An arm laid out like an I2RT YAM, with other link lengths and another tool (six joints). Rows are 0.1 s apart.
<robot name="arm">
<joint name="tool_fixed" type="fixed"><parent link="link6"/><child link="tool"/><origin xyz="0.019 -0.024 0.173" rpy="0 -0.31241 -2.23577"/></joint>
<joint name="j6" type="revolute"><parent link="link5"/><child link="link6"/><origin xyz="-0.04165 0 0.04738" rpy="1.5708 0 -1.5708"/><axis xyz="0 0 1"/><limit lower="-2.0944" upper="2.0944"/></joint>
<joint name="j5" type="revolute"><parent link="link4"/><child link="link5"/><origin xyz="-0.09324 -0.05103 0.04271" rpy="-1.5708 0 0"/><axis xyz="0 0 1"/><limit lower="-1.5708" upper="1.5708"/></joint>
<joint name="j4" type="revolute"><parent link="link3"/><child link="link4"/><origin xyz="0.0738 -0.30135 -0.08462" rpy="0 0 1.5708"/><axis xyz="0 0 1"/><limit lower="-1.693" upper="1.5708"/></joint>
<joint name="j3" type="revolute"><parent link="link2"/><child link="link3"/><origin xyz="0.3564 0 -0.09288" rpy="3.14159 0 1.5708"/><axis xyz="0 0 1"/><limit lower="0" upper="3.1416"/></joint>
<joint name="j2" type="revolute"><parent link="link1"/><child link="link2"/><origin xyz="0.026 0.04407 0.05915" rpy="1.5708 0 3.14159"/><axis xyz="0 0 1"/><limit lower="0" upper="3.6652"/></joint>
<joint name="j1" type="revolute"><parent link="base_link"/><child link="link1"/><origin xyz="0 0 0.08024" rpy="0 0 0"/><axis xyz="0 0 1"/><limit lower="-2.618" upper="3.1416"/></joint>
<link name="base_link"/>
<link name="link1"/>
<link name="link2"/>
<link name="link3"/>
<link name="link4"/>
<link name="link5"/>
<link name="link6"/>
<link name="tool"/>
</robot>
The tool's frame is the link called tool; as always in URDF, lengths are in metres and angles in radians.
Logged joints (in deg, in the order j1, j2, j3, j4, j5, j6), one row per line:
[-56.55, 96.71, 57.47, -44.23, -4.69, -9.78]
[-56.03, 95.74, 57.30, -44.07, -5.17, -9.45]
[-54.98, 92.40, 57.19, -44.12, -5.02, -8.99]
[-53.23, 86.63, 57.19, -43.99, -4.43, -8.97]
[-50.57, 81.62, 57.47, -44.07, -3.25, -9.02]
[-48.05, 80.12, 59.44, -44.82, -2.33, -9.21]
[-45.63, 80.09, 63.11, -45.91, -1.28, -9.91]
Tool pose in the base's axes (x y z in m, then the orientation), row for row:
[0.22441, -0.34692, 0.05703, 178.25, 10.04, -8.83]
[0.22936, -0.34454, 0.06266, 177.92, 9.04, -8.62]
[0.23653, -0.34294, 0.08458, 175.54, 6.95, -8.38]
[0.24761, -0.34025, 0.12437, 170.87, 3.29, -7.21]
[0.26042, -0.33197, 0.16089, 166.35, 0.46, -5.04]
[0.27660, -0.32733, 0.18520, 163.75, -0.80, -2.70]
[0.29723, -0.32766, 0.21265, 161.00, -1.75, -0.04]
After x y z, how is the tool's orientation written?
As angles about the fixed x, y, z axes (roll, pitch, yaw), in degrees.
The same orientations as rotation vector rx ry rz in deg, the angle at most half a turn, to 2 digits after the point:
[177.82, -13.49, -15.83]
[177.55, -13.13, -14.28]
[175.27, -12.42, -11.14]
[170.69, -10.36, -5.76]
[166.22, -7.24, -1.54]
[163.69, -4.02, 0.59]
[160.98, -0.47, 2.45]

